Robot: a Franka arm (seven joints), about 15 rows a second.
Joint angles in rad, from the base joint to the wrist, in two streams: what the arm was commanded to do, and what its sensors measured. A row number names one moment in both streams.
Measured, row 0: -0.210 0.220 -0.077 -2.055 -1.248 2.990 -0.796
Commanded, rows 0 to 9: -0.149 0.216 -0.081 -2.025 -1.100 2.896 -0.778; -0.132 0.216 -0.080 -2.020 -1.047 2.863 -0.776; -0.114 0.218 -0.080 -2.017 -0.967 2.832 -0.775; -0.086 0.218 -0.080 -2.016 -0.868 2.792 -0.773; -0.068 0.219 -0.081 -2.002 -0.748 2.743 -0.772; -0.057 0.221 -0.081 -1.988 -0.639 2.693 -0.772; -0.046 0.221 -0.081 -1.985 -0.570 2.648 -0.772; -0.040 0.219 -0.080 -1.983 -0.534 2.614 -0.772; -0.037 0.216 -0.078 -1.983 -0.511 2.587 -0.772; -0.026 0.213 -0.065 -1.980 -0.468 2.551 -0.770
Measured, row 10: -0.047 0.220 -0.074 -1.993 -0.540 2.627 -0.787
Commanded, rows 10 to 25: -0.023 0.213 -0.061 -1.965 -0.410 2.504 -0.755; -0.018 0.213 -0.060 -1.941 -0.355 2.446 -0.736; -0.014 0.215 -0.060 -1.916 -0.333 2.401 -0.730; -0.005 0.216 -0.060 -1.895 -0.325 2.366 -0.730; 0.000 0.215 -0.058 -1.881 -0.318 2.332 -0.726; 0.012 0.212 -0.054 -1.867 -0.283 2.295 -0.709; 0.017 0.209 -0.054 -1.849 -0.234 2.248 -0.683; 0.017 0.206 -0.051 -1.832 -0.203 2.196 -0.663; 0.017 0.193 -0.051 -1.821 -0.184 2.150 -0.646; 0.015 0.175 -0.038 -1.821 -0.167 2.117 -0.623; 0.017 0.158 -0.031 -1.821 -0.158 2.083 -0.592; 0.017 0.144 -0.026 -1.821 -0.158 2.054 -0.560; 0.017 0.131 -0.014 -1.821 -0.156 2.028 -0.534; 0.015 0.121 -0.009 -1.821 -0.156 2.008 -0.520; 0.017 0.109 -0.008 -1.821 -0.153 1.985 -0.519; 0.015 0.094 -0.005 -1.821 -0.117 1.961 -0.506
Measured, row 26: 0.013 0.131 -0.010 -1.815 -0.167 2.019 -0.535
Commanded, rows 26 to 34: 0.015 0.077 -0.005 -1.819 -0.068 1.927 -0.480; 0.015 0.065 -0.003 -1.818 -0.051 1.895 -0.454; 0.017 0.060 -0.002 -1.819 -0.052 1.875 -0.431; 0.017 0.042 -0.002 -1.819 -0.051 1.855 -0.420; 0.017 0.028 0.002 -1.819 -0.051 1.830 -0.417; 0.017 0.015 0.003 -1.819 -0.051 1.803 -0.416; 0.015 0.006 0.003 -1.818 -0.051 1.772 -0.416; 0.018 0.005 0.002 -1.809 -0.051 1.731 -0.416; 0.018 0.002 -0.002 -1.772 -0.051 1.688 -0.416
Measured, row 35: 0.013 0.019 0.000 -1.810 -0.068 1.770 -0.432
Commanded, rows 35 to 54: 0.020 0.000 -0.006 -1.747 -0.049 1.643 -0.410; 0.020 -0.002 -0.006 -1.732 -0.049 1.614 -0.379; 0.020 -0.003 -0.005 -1.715 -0.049 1.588 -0.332; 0.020 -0.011 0.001 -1.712 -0.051 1.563 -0.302; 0.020 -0.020 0.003 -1.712 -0.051 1.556 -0.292; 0.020 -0.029 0.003 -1.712 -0.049 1.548 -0.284; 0.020 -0.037 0.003 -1.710 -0.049 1.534 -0.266; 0.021 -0.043 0.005 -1.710 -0.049 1.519 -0.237; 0.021 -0.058 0.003 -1.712 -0.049 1.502 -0.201; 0.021 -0.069 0.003 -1.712 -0.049 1.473 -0.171; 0.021 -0.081 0.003 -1.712 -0.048 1.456 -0.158; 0.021 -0.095 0.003 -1.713 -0.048 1.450 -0.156; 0.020 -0.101 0.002 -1.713 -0.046 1.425 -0.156; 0.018 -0.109 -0.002 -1.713 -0.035 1.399 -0.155; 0.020 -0.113 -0.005 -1.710 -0.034 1.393 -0.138; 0.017 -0.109 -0.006 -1.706 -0.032 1.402 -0.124; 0.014 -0.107 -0.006 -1.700 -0.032 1.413 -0.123; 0.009 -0.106 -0.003 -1.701 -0.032 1.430 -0.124; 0.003 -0.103 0.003 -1.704 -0.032 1.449 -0.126; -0.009 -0.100 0.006 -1.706 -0.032 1.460 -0.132
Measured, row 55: 0.014 -0.106 -0.003 -1.712 -0.056 1.437 -0.139
